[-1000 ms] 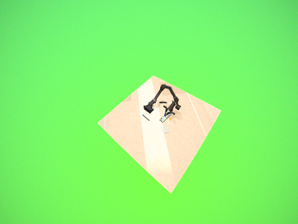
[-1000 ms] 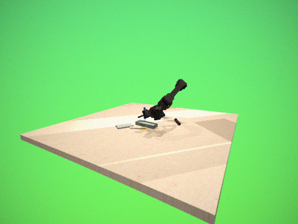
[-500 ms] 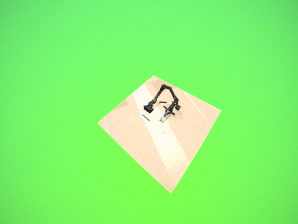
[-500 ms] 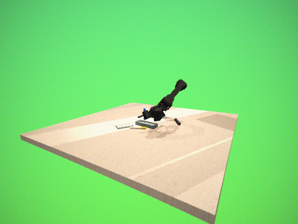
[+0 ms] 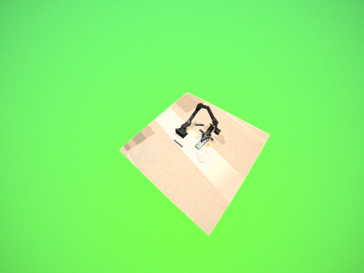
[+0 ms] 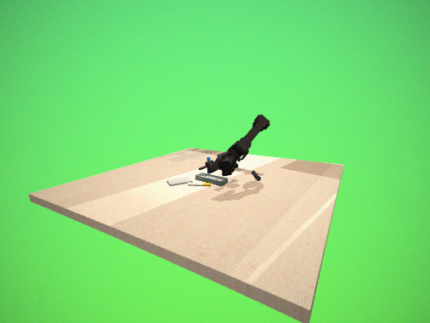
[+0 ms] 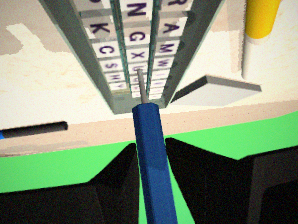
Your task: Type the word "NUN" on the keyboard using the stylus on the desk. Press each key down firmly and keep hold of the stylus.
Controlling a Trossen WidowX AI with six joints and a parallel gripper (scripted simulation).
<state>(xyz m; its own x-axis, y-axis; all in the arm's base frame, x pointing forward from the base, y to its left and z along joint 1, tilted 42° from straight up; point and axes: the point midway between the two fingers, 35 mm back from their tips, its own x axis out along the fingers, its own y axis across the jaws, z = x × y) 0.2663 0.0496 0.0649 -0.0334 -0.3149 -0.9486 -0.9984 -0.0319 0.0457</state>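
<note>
Right now my gripper tip is 8 cm short of the white marker, 1 cm to the right of it and 6 cm above it. From my gripper tip the other things lie so: grey stylus tip (5 cm below); then flat grey block (11 cm ahead, 12 cm to the right, 7 cm below); then blue stylus (1 cm below).
</note>
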